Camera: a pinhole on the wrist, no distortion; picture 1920 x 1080 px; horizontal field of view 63.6 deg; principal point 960.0 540.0 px. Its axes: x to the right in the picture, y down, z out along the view. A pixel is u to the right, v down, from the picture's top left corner.
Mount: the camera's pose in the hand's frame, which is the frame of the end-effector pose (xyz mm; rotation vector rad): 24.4 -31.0 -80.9 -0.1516 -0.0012 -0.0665
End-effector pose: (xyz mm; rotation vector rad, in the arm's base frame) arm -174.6 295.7 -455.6 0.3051 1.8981 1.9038
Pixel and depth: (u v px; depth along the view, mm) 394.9 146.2 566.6
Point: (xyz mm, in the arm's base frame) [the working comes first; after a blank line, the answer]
In the camera's frame: -206.8 -144.1 566.6

226.9 655.0 -482.5
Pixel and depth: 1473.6 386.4 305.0
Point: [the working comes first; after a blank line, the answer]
In the camera's frame: 101.2 -30.3 305.0

-180.3 552.5 -486.4
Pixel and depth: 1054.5 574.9 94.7
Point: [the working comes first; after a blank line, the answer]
In the camera's frame: 5.8 2.1 94.7

-193.9 320.1 -474.4
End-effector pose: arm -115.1 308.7 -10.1 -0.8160 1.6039 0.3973
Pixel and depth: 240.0 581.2 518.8
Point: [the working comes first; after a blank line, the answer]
In the camera's frame: -241.3 13.8 518.8

142.8 706.6 90.3
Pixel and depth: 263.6 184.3 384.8
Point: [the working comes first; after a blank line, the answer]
In the camera's frame: -173.1 -88.4 384.8

145.4 525.1 80.2
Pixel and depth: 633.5 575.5 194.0
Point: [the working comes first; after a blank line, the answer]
In the camera's frame: -40.9 4.4 194.0

-39.7 389.8 -19.4
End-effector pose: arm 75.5 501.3 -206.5 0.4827 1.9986 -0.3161
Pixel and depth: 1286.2 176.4 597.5
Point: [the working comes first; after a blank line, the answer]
In the camera's frame: 125.9 -140.3 597.5

394.7 229.1 -573.7
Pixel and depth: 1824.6 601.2 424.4
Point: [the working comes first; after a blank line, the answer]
In the camera's frame: 237.0 16.8 424.4

249.3 442.1 -595.0
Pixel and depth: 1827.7 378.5 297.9
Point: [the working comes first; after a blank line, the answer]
In the camera's frame: 166.9 -31.1 297.9

157.6 422.5 -474.9
